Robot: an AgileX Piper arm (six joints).
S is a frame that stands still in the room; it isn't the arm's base.
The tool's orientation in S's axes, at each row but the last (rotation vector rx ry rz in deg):
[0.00 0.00 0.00]
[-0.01 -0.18 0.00]
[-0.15 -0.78 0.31]
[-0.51 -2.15 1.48]
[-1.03 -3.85 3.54]
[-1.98 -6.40 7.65]
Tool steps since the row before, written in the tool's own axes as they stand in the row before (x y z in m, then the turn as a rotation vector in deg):
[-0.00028 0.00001 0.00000 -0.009 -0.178 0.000]
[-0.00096 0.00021 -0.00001 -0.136 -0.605 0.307]
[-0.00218 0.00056 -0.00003 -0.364 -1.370 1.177]
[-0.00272 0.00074 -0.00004 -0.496 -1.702 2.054]
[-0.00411 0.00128 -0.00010 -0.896 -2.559 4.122]
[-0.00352 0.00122 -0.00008 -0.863 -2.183 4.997]
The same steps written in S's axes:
[-0.00028 0.00001 0.00000 -0.009 -0.178 0.000]
[-0.00096 0.00021 -0.00001 -0.137 -0.605 0.307]
[-0.00218 0.00055 -0.00006 -0.373 -1.369 1.176]
[-0.00273 0.00067 -0.00015 -0.529 -1.697 2.050]
[-0.00416 0.00102 -0.00040 -1.015 -2.544 4.104]
[-0.00362 0.00073 -0.00051 -1.131 -2.144 4.960]

